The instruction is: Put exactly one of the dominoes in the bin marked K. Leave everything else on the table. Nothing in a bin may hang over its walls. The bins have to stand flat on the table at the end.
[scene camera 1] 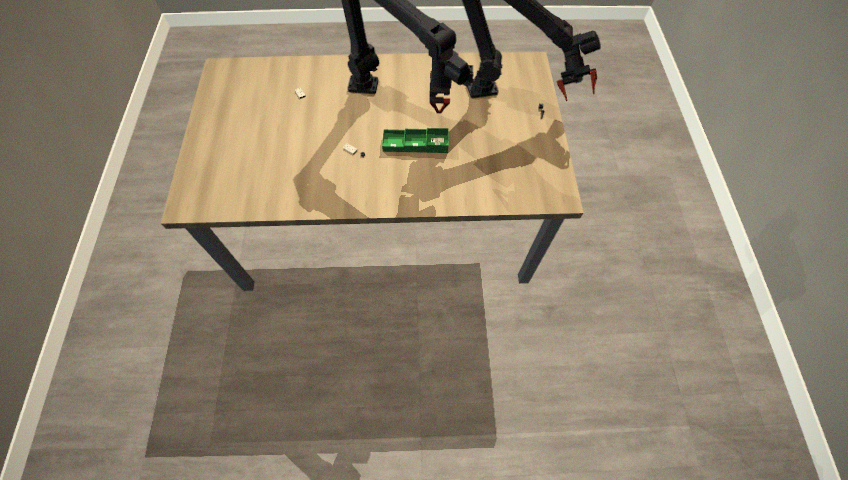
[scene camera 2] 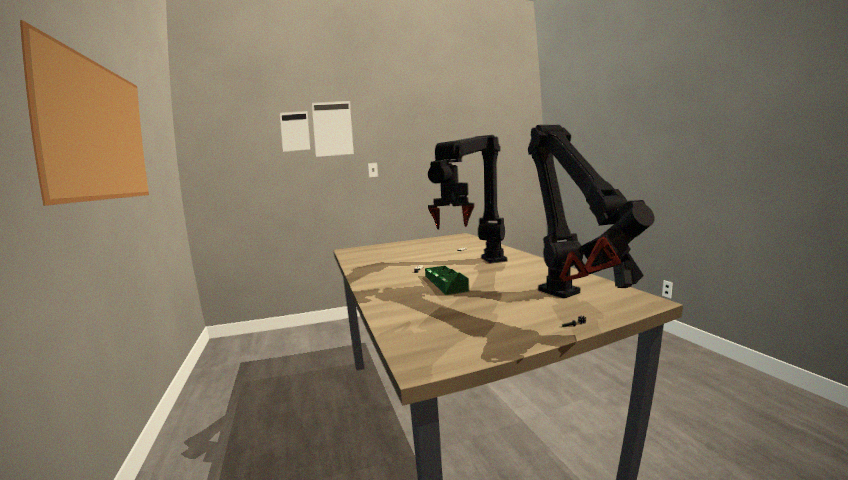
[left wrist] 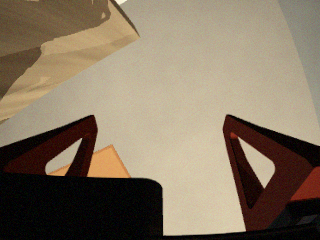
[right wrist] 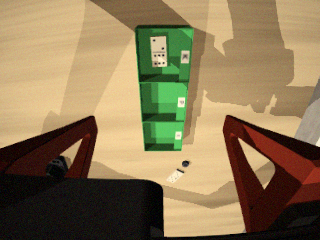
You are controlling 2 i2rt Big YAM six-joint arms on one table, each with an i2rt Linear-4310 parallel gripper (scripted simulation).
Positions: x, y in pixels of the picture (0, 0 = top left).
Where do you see a green bin tray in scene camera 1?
At 414, 140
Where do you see a green bin tray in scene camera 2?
449, 281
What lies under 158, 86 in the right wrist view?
A green bin tray.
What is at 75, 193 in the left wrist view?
My left gripper.
